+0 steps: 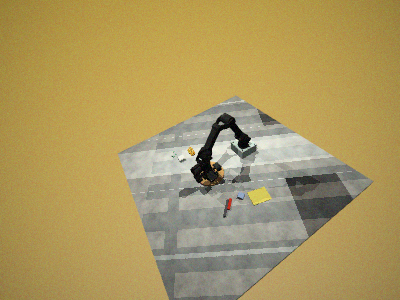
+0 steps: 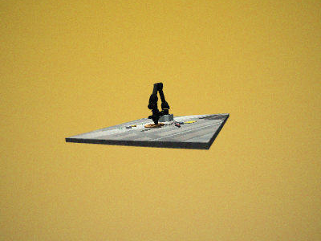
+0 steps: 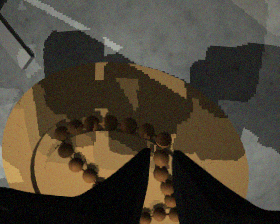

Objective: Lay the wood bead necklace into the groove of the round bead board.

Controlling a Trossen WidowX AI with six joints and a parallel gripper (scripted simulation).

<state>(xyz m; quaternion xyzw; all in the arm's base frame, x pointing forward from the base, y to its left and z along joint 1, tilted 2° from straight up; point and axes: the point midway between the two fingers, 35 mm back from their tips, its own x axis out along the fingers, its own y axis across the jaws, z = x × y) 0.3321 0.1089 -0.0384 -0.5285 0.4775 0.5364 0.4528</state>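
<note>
Right now my gripper tip is 30 mm past the round bead board, 50 mm to the left of it and 10 mm above it. Round my gripper tip: thin grey stick (150 mm behind, 80 mm to the left, 10 mm below); then red-handled tool (30 mm behind, 220 mm to the left, 10 mm below); then small blue block (130 mm behind, 200 mm to the left, 10 mm below).
</note>
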